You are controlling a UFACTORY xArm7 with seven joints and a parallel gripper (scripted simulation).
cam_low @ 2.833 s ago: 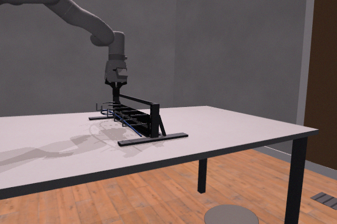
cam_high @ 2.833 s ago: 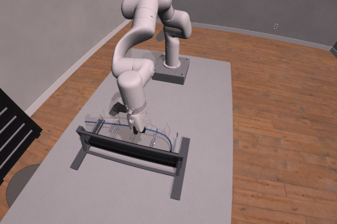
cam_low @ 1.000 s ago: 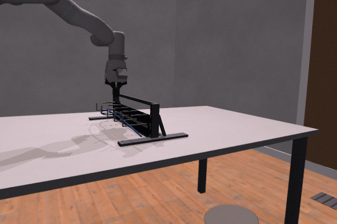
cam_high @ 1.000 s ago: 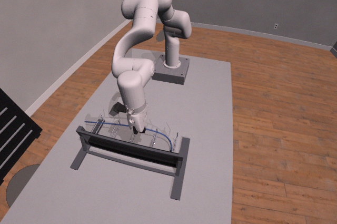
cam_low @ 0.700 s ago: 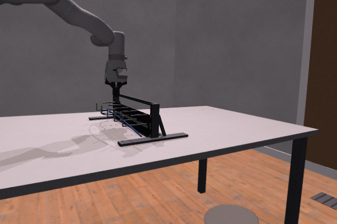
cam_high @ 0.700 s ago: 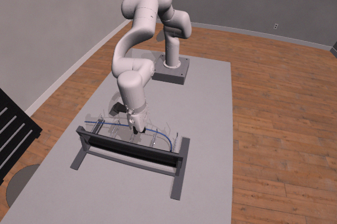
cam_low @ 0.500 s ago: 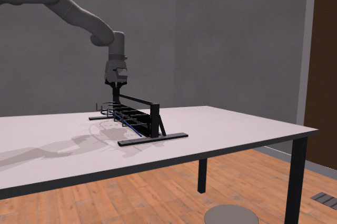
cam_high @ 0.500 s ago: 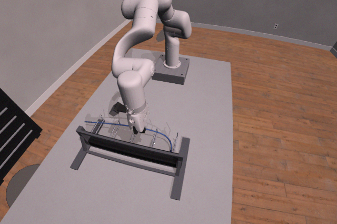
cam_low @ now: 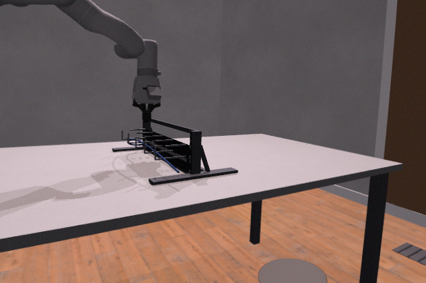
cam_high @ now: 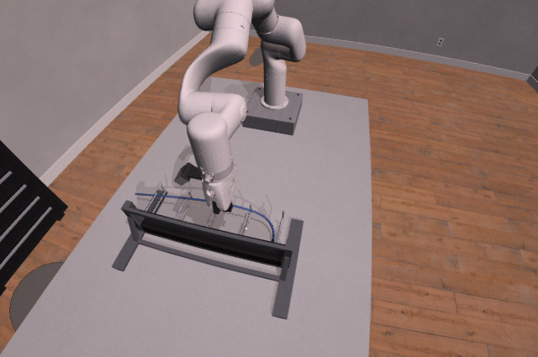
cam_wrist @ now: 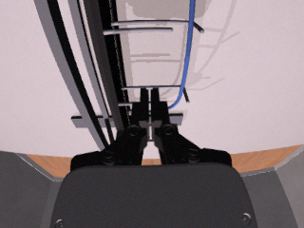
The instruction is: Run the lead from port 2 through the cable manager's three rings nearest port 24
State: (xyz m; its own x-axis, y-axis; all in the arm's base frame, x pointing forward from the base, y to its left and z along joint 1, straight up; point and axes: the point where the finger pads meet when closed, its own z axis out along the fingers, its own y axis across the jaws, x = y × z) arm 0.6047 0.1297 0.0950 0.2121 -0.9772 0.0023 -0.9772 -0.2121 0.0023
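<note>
Right now the rack is 10 cm below my hand, 7 cm ahead of it and 4 cm to the right of it.
</note>
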